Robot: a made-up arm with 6 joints.
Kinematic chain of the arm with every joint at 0, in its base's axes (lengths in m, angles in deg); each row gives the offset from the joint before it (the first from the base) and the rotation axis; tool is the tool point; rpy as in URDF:
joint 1: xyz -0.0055 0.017 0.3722 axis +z
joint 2: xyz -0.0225 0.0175 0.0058 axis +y
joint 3: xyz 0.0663 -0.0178 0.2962 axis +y
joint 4: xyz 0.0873 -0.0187 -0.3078 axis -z
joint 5: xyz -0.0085 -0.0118 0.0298 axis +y
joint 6: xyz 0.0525 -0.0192 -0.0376 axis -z
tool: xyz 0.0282 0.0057 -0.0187 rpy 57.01 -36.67 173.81
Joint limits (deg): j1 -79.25..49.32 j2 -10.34..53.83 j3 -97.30..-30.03 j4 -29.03..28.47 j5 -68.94..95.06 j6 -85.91..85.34
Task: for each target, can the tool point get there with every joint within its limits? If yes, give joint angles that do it. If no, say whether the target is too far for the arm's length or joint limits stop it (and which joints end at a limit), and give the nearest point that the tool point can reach.
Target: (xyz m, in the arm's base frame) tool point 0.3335 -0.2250 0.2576
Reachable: yes | joints -25.87 36.35 -52.43 24.05 25.87 25.79
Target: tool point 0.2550 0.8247 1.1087
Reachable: no: too far | nearest point 0.2852 0.3481 0.7984 | short by 0.570 m
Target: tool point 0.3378 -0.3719 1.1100
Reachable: no: too far | nearest point 0.2292 -0.2489 0.8882 | short by 0.276 m
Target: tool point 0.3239 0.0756 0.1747
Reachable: yes | joints 19.70 46.34 -53.89 23.92 62.29 55.91
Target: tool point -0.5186 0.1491 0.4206
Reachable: no: joint limits stop it (at a limit: joint 1, joint 2, joint 3, joint 5, joint 6) | nearest point -0.0591 -0.1356 0.1861 | short by 0.589 m
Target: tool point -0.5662 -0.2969 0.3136
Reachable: no: joint limits stop it (at a limit: joint 1, joint 3, joint 4, joint 5, joint 6) | nearest point -0.0614 -0.2473 0.3007 | short by 0.507 m
